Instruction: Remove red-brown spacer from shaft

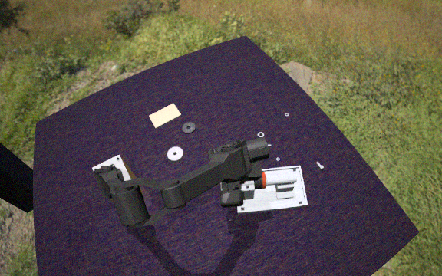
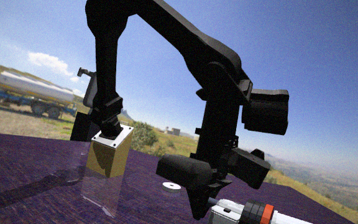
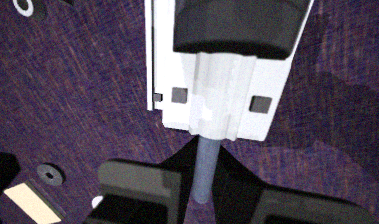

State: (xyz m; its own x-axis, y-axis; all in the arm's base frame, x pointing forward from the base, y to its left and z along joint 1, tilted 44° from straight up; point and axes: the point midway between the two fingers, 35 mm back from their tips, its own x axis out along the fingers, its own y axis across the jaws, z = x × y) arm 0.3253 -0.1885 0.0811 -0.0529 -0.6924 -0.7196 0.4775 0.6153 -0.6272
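Right now my gripper tip is 6 cm short of the shaft, 3 cm to the left of it and 3 cm below it. The rest, counted from my gripper tip: orange-red spacer: 9 cm ahead, 5 cm to the right, 3 cm above; small screw: 31 cm ahead, 9 cm to the right, 4 cm below; cream card: 5 cm behind, 44 cm to the left, 4 cm below.
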